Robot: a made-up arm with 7 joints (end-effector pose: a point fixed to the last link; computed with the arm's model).
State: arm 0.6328 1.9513 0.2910 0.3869 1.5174 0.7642 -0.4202
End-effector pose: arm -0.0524 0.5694 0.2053 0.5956 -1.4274 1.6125
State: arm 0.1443 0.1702 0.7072 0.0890 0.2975 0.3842 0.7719
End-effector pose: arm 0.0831 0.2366 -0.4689 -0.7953 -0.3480 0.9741
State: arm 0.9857 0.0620 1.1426 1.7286 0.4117 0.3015 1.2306
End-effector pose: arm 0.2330 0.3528 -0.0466 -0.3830 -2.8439 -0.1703
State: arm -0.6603 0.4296 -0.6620 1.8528 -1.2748 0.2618 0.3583
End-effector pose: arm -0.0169 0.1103 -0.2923 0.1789 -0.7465 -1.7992
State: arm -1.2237 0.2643 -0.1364 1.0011 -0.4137 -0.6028 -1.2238
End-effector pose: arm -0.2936 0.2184 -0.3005 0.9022 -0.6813 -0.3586
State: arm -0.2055 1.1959 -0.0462 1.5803 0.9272 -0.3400 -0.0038
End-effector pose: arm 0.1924 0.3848 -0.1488 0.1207 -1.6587 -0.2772
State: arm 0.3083 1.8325 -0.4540 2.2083 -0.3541 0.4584 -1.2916
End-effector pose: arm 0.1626 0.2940 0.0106 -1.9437 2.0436 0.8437
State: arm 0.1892 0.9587 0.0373 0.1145 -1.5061 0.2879 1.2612
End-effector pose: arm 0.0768 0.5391 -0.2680 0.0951 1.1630 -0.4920
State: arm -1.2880 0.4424 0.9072 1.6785 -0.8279 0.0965 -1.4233
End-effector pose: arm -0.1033 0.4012 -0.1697 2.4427 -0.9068 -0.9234
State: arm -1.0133 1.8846 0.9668 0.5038 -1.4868 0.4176 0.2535
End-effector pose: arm 0.2222 0.5515 0.0678 2.0591 1.0973 -1.1297
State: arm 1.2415 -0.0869 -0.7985 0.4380 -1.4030 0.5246 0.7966
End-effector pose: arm 0.4542 0.0353 -0.0867 1.1983 -0.3679 -1.4545
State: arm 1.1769 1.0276 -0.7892 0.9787 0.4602 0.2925 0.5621
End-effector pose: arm 0.3369 0.4085 -0.0014 0.3111 -1.2265 -0.5940
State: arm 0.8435 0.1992 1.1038 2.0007 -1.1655 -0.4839 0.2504
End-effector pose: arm 0.1620 0.3510 -0.0242 2.1396 -1.5519 0.0638
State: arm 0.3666 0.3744 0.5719 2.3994 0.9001 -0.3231 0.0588
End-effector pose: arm 0.1409 0.2552 -0.0198 0.3037 3.0274 -0.1119
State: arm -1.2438 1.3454 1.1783 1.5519 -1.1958 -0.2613 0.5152
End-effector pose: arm 0.1563 0.4515 -0.0354 1.2891 0.2454 -1.9884
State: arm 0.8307 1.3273 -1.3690 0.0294 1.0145 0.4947 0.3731
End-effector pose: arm 0.0919 0.6121 -0.0822 0.8353 -0.1560 0.5099
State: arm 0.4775 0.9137 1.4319 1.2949 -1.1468 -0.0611 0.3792
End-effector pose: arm 0.0417 0.5281 -0.0171 1.8015 -0.8263 0.3426
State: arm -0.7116 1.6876 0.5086 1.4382 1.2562 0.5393 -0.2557
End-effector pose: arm 0.2347 0.4236 -0.0182 0.6351 -0.8367 -0.0799
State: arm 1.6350 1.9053 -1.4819 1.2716 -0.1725 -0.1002 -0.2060
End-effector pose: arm 0.0867 0.5236 0.0242 1.7715 -0.8903 -0.7915
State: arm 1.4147 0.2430 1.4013 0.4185 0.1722 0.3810 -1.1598
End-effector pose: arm 0.4293 0.3395 -0.0524 -0.1837 -0.3393 1.8132
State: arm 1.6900 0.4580 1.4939 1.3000 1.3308 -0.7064 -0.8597
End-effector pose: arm 0.1957 0.4747 0.0398 1.1743 0.2439 -1.6713
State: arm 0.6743 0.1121 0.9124 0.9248 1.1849 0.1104 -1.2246
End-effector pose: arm 0.3214 0.3241 -0.2307 -0.2275 -0.2321 2.2375
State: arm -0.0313 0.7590 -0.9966 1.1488 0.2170 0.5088 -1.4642
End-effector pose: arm 0.0968 0.2658 -0.3774 1.5687 -0.8080 -0.6806
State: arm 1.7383 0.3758 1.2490 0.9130 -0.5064 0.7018 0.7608
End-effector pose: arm 0.2991 0.4421 0.1062 -0.6488 -2.0645 0.6592
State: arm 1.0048 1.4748 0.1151 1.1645 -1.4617 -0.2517 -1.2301
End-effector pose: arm 0.1164 0.4961 0.1628 -2.2561 0.6645 0.5871
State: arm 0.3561 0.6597 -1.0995 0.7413 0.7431 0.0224 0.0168
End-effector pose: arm 0.2091 0.3005 -0.3697 0.1207 -0.6352 -0.4543
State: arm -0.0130 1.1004 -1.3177 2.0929 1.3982 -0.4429 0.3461
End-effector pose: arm 0.0445 0.1994 -0.2359 -1.3227 -0.7677 -0.0726
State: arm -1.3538 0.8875 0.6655 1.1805 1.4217 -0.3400 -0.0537
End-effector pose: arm -0.0870 0.4926 -0.1823 0.7282 -0.9612 0.6474
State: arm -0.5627 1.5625 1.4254 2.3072 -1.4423 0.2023 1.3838
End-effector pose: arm 0.1050 0.2632 0.1224 2.2762 0.0017 -0.8584
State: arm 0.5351 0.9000 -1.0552 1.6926 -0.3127 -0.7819 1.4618
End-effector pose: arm 0.2439 0.2127 -0.2013 -0.6093 -0.2355 -2.9321
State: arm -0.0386 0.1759 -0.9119 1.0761 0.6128 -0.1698 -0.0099
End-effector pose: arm 0.1028 0.0569 -0.3962 -0.6078 -0.8739 -0.2697
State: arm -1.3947 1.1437 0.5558 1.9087 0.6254 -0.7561 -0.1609
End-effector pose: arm 0.0492 0.3641 -0.1695 0.0359 -1.5917 -0.5248
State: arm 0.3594 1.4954 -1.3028 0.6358 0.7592 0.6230 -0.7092
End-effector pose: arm 0.0880 0.5745 -0.1362 1.7890 0.3140 -0.2653
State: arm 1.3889 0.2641 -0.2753 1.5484 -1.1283 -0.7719 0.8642
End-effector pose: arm 0.3115 0.1555 0.1569 -1.7606 1.4695 2.0595
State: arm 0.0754 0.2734 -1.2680 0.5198 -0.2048 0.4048 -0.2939
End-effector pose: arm 0.0676 0.1654 -0.4644 0.5239 -0.2367 -1.4475
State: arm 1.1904 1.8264 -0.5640 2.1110 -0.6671 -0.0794 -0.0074
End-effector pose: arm 0.1129 0.3167 0.1258 -2.3287 1.1614 1.7067
